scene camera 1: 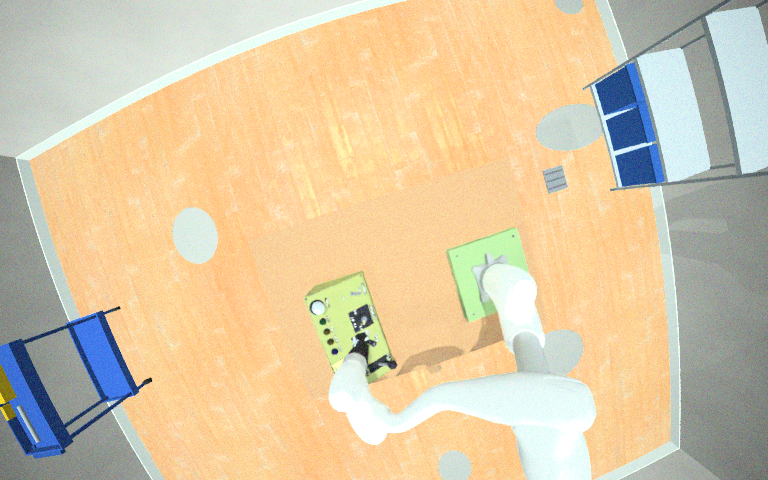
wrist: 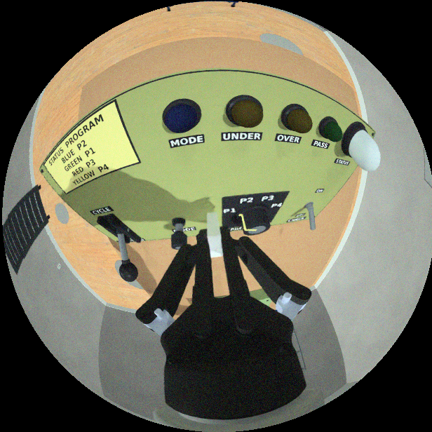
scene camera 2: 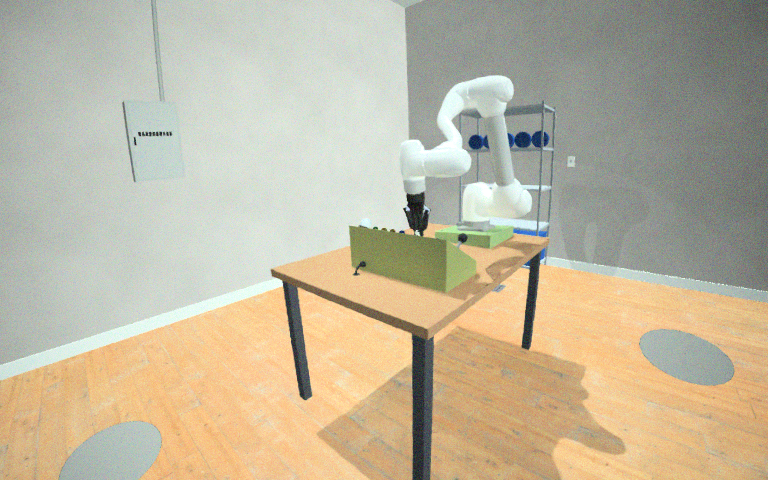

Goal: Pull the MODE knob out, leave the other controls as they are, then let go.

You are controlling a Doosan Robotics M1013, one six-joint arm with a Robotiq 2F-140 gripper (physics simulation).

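Where they show: gripper, fingertip midpoint: (scene camera 1: 366, 331); arm's base, link origin: (scene camera 1: 493, 278) (scene camera 2: 476, 228).
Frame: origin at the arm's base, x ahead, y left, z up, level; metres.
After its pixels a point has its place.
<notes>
The green control panel (scene camera 1: 346, 316) {y -0.083, x 0.690, z 0.068 m} (scene camera 2: 396, 261) {y 0.033, x 0.817, z 0.019 m} (wrist: 200, 160) stands on the table. The black MODE knob (wrist: 178, 240) is on its sloping face in the wrist view, left of the fingertips, with its stem showing and its lower label partly hidden. My gripper (scene camera 2: 418, 232) {y 0.021, x 0.636, z 0.044 m} (wrist: 212, 220) points down at the panel, shut with nothing between its fingers. The fingertips are between the MODE knob and the black PROGRAM dial (wrist: 256, 222), apart from the knob in the wrist view. The dial's yellow pointer is toward P1.
The CYCLE lever (wrist: 128, 271) with a black ball is left of the knob; the CHECK toggle (wrist: 311, 217) is at the right. A blue MODE lamp (wrist: 182, 118), several other lamps and a white STATUS dome (wrist: 364, 150) line the far side. The arm's green base plate (scene camera 1: 467, 283) {y -0.022, x 0.127, z 0.002 m} is beyond the panel.
</notes>
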